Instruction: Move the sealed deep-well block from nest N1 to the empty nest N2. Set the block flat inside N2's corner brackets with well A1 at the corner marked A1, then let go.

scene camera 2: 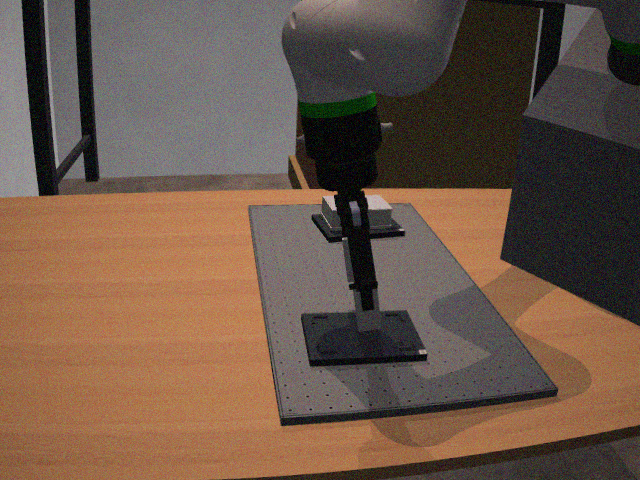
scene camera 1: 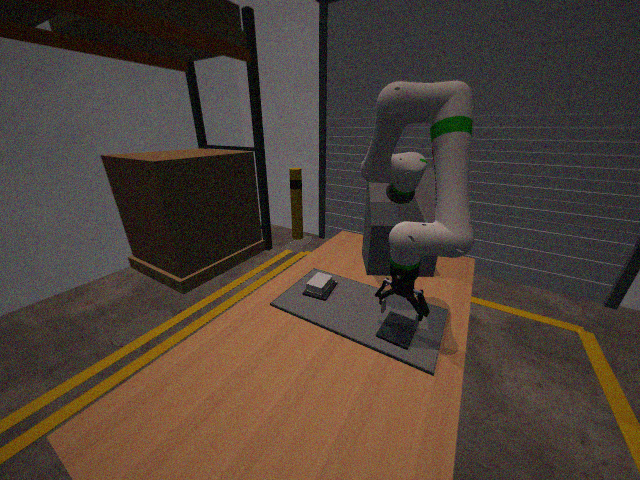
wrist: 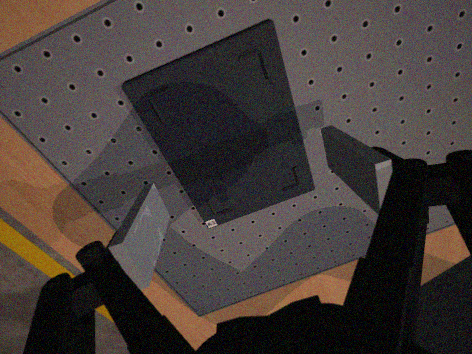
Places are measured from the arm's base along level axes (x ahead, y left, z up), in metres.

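Where they show: gripper, between the fingertips: (scene camera 2: pixel 363 302) (scene camera 1: pixel 399 317) (wrist: pixel 241 174); arm's base, origin of its link: (scene camera 1: pixel 400 192).
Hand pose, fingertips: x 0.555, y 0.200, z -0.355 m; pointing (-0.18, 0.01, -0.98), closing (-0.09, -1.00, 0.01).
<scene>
Each offset is from my fingertips to the top centre of the thing. "spot": to the spot under its first point. Level surfaces: height alone.
The white block @[dx -0.077, dy -0.409, dz -0.007 m] (scene camera 1: pixel 320 282) (scene camera 2: pixel 381 209) sits in the dark nest N1 @[spot: dx -0.003, dy -0.392, dz -0.055 m] (scene camera 1: pixel 314 296) (scene camera 2: pixel 324 229) at the far end of the grey board; its wells and their orientation cannot be made out. The dark nest N2 @[dx -0.003, dy +0.000, dz -0.048 m] (scene camera 1: pixel 397 330) (scene camera 2: pixel 330 343) (wrist: pixel 215 115) is empty, with low corner brackets. Its small white A1 label @[spot: dx -0.077, dy +0.055, dz -0.051 m] (scene camera 2: pixel 422 351) (wrist: pixel 211 223) is at one corner. My gripper (scene camera 1: pixel 403 312) (scene camera 2: pixel 367 320) (wrist: pixel 241 174) is open and empty above N2, fingers spread wide to either side of it in the wrist view. The block does not show in the wrist view.
The grey perforated board @[dz -0.062 m] (scene camera 1: pixel 351 317) (scene camera 2: pixel 299 273) (wrist: pixel 370 80) lies on the wooden table @[dz -0.076 m] (scene camera 1: pixel 289 387) (scene camera 2: pixel 129 310). The robot's grey pedestal (scene camera 1: pixel 379 250) (scene camera 2: pixel 568 206) stands behind the board in scene camera 1. A large brown crate (scene camera 1: pixel 191 217) and a yellow post (scene camera 1: pixel 296 206) stand on the floor beyond the table.
</scene>
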